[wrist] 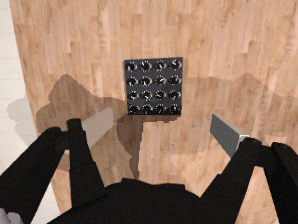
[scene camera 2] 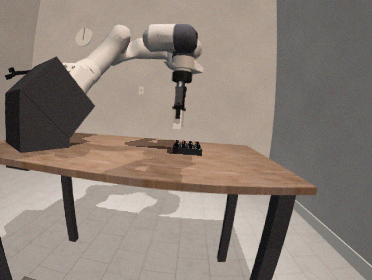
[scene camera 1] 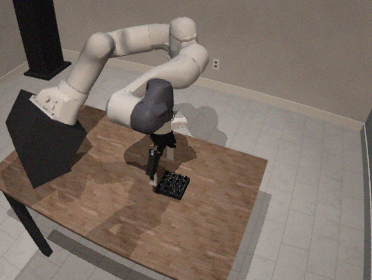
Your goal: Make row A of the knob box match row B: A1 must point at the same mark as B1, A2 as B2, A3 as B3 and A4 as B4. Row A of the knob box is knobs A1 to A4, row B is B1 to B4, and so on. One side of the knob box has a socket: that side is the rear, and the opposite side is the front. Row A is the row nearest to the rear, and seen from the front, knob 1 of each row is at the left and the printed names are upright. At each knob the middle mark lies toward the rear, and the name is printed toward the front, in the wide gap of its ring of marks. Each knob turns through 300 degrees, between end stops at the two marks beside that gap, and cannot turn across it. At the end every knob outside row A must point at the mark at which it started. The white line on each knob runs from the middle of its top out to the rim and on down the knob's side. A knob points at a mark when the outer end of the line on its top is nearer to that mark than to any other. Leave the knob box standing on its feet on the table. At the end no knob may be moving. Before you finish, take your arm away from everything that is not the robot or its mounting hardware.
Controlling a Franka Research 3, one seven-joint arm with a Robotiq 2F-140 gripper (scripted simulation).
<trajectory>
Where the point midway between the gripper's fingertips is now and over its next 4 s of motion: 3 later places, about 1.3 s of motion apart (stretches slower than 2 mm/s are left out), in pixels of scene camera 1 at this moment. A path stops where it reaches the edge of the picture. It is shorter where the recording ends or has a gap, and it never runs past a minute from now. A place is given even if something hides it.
My gripper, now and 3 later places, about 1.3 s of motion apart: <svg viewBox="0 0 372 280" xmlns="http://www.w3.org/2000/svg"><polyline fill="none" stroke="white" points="162,171 150,168 157,164 164,160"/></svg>
</trajectory>
